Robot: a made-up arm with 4 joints. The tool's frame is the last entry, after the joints. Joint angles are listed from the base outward.
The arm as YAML. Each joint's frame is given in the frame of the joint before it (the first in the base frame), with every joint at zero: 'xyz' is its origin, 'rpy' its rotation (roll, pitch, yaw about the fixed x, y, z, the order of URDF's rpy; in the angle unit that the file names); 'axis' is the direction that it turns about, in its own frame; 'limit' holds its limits. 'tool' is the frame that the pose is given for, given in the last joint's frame.
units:
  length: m
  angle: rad
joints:
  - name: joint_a
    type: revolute
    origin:
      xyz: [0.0, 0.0, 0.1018]
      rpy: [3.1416, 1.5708, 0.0]
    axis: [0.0, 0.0, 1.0]
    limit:
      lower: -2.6
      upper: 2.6
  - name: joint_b
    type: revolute
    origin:
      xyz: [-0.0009, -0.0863, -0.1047]
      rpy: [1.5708, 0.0, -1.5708]
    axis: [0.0, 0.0, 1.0]
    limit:
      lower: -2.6
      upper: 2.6
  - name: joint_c
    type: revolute
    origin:
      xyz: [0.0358, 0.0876, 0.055]
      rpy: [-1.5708, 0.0, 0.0]
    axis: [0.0, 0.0, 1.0]
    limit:
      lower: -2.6
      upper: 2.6
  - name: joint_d
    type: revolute
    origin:
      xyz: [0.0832, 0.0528, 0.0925]
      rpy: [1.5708, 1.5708, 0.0]
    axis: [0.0, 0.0, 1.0]
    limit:
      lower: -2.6
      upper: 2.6
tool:
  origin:
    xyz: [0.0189, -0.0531, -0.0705]
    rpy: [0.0, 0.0, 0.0]
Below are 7 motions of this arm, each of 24 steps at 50 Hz.
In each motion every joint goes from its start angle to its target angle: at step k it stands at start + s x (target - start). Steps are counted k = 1, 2, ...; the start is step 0. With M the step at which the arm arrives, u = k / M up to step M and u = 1 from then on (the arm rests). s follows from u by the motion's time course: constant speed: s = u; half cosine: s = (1 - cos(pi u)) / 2; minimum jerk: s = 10 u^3 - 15 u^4 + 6 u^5.
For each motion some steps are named. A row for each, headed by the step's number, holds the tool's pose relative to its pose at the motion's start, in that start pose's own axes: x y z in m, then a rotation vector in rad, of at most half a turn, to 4 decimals.
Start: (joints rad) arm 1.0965 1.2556 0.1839 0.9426
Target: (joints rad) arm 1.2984 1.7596 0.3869 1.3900
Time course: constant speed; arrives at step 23
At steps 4, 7, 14, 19, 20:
4: -0.0146 -0.0007 -0.0040 -0.0119 0.0459 0.1704
7: -0.0255 -0.0017 -0.0067 -0.0187 0.0784 0.2987
14: -0.0512 -0.0062 -0.0122 -0.0291 0.1476 0.5989
19: -0.0694 -0.0113 -0.0156 -0.0328 0.1908 0.8138
20: -0.0730 -0.0125 -0.0162 -0.0332 0.1988 0.8569

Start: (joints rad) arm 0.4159 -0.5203 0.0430 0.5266
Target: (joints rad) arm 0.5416 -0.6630 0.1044 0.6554
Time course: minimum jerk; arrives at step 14
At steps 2, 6, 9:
2: 0.0005 0.0000 -0.0007 -0.0041 0.0009 -0.0004
6: 0.0084 -0.0006 -0.0112 -0.0640 0.0144 -0.0064
9: 0.0173 -0.0023 -0.0230 -0.1296 0.0313 -0.0137

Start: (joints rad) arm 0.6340 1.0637 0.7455 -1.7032
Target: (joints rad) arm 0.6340 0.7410 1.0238 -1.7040
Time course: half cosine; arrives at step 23
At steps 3, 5, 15, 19, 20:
3: -0.0009 -0.0001 0.0013 -0.0075 -0.0126 -0.0098
5: -0.0024 -0.0001 0.0036 -0.0206 -0.0342 -0.0263
15: -0.0145 -0.0007 0.0258 -0.1485 -0.2238 -0.1568
19: -0.0182 -0.0007 0.0338 -0.1943 -0.2843 -0.1932
20: -0.0188 -0.0007 0.0351 -0.2018 -0.2940 -0.1987

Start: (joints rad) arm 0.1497 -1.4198 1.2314 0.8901
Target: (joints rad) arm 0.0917 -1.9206 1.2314 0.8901
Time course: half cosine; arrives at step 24
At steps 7, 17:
7: -0.0020 0.0057 0.0128 0.0754 0.0596 -0.0220
17: -0.0029 0.0168 0.0551 0.3058 0.2507 -0.0899

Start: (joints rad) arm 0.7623 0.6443 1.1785 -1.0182
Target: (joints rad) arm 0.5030 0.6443 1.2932 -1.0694
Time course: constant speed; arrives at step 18
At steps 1, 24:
1: -0.0005 0.0005 -0.0005 0.0055 0.0027 -0.0109
24: -0.0101 0.0092 -0.0078 0.0910 0.0546 -0.1980

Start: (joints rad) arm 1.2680 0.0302 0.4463 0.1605
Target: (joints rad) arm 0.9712 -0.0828 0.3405 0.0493
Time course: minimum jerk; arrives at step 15
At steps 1, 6, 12, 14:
1: 0.0000 0.0001 0.0001 0.0011 -0.0001 -0.0006
6: 0.0006 0.0094 0.0153 0.1285 -0.0045 -0.0683
12: 0.0021 0.0222 0.0500 0.3826 0.0057 -0.1988
14: 0.0022 0.0229 0.0534 0.4051 0.0078 -0.2100

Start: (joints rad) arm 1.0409 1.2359 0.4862 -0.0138
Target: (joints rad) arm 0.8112 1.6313 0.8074 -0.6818
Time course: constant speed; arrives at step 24
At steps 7, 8, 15, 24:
7: -0.0040 -0.0279 -0.0155 -0.0621 -0.1218 -0.1280
8: -0.0042 -0.0318 -0.0178 -0.0695 -0.1410 -0.1471
15: -0.0029 -0.0584 -0.0345 -0.1093 -0.2859 -0.2865
24: 0.0059 -0.0904 -0.0566 -0.1244 -0.4971 -0.4768

